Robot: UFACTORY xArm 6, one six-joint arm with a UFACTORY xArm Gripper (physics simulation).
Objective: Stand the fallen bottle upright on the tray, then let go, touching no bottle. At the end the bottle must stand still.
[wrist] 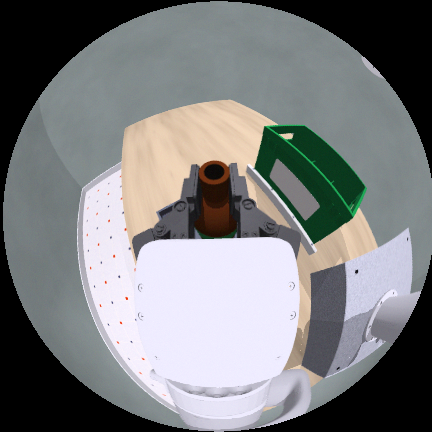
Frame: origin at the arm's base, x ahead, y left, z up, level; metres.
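Seen in the pictures: gripper, fingertip midpoint: [214,173].
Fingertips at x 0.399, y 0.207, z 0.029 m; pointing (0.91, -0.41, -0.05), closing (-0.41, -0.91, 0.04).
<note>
Pixels of each thing's middle, then the offset from my fingertips to it. "spot": a spot on its surface instead. Level surfaces: height alone.
- brown bottle, body centre: [215,207] dx -0.002, dy -0.001, dz -0.061 m
- tray, surface spot: [164,212] spot: dx +0.117, dy +0.085, dz -0.204 m
- green crate, body centre: [311,177] dx +0.016, dy -0.293, dz -0.128 m
- wooden table, its level: dz -0.216 m
- low white rail, body centre: [280,205] dx +0.010, dy -0.194, dz -0.201 m
The brown bottle [215,212] is between the fingers of my gripper [214,173] in the wrist view. The gripper is shut on its neck. Its open mouth points up toward the camera, and its shoulder and a bit of green label show below. Its base is hidden under the gripper body, so I cannot tell whether it touches the tray or how exactly upright it is. A small dark corner of the tray [164,212] shows just left of the gripper; the rest is hidden behind the gripper.
A green crate [327,220] stands on the wooden table [170,135] to the right, behind a low white rail [283,208]. A grey speckled block [327,320] is at the lower right, by a pale cylinder [397,317]. A white dotted panel [102,240] runs along the left.
</note>
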